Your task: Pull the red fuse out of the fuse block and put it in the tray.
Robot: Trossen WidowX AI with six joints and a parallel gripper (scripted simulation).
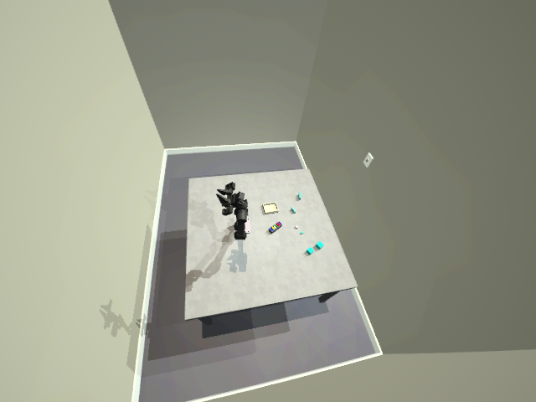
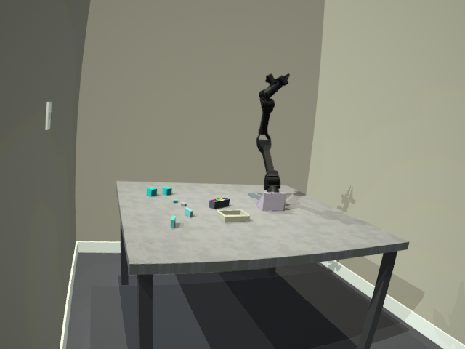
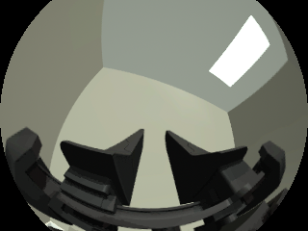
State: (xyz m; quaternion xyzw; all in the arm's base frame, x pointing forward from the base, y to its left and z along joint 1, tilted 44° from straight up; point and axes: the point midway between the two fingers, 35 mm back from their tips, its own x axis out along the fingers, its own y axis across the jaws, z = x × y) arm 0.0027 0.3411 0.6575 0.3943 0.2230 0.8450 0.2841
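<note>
My gripper tip is now 77 cm above the red fuse, 47 cm short of it and 13 cm to the right of it. Round my gripper tip: beige tray (79 cm below, 47 cm ahead, 33 cm to the left).
</note>
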